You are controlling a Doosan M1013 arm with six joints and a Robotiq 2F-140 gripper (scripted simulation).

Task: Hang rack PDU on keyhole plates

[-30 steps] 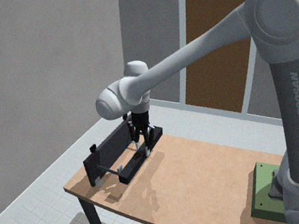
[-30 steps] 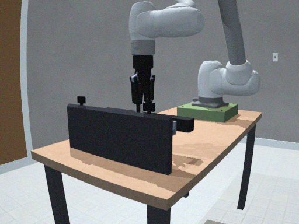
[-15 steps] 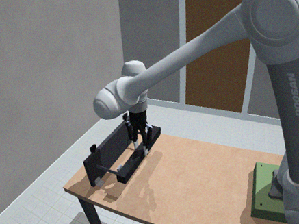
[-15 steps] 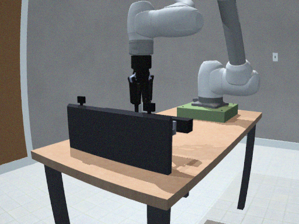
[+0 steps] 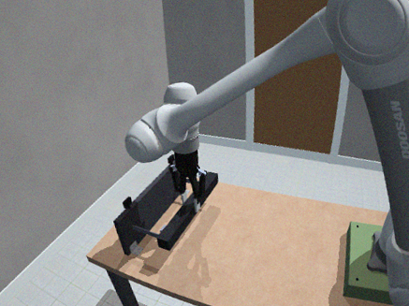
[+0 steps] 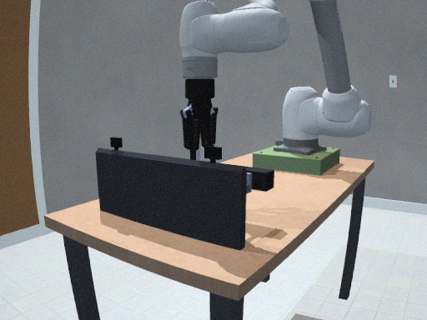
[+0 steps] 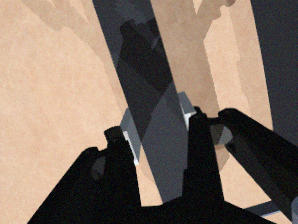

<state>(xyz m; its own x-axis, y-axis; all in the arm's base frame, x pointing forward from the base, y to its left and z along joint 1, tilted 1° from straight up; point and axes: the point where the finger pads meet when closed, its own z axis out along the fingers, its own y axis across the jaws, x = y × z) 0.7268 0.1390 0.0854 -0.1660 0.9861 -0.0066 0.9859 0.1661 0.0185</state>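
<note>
Now: hand 2 cm short of the rack PDU and 2 cm above it. Also, from my hand: dark upright panel: 16 cm ahead, 5 cm below, 3 cm to the left.
</note>
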